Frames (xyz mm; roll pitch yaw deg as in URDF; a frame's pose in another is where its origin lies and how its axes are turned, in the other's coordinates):
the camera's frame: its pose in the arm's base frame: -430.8 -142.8 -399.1 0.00 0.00 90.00
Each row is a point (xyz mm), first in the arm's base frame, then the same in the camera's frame.
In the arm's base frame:
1: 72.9 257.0 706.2
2: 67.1 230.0 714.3
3: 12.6 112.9 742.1
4: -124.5 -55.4 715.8
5: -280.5 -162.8 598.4
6: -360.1 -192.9 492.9
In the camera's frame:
1: 399.8 -503.7 1105.3
2: 372.8 -497.9 1113.4
3: 255.7 -443.4 1141.2
4: 87.4 -306.3 1114.9
5: -20.0 -150.3 997.5
6: -50.1 -70.7 892.0

